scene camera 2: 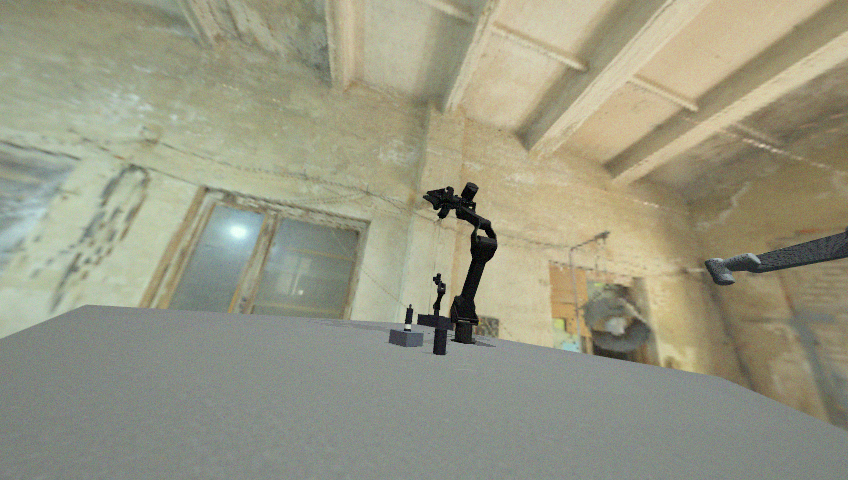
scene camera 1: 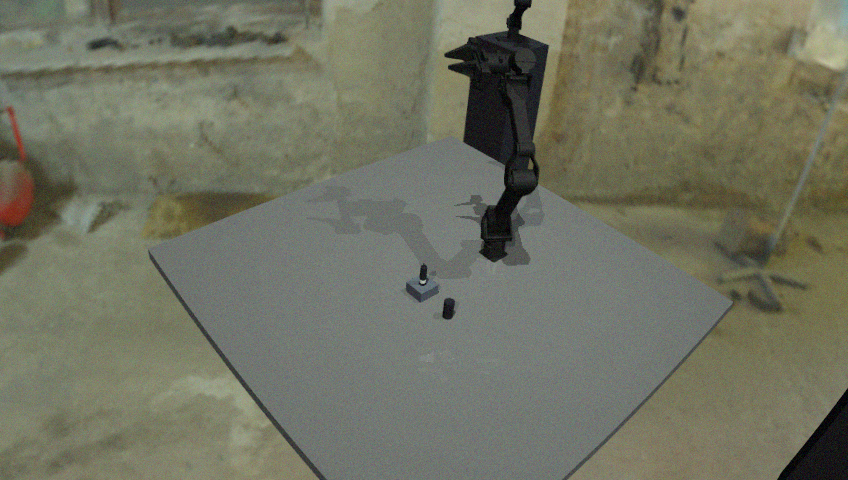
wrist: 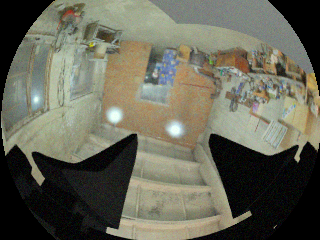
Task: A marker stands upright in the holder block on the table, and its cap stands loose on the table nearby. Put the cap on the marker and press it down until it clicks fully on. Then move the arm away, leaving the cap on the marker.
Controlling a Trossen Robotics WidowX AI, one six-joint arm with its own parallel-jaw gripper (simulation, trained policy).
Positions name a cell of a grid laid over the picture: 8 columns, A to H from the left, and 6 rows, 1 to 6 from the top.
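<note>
You'd see the gripper (scene camera 1: E1) here, and there's another look at the gripper (wrist: E4) too.
</note>
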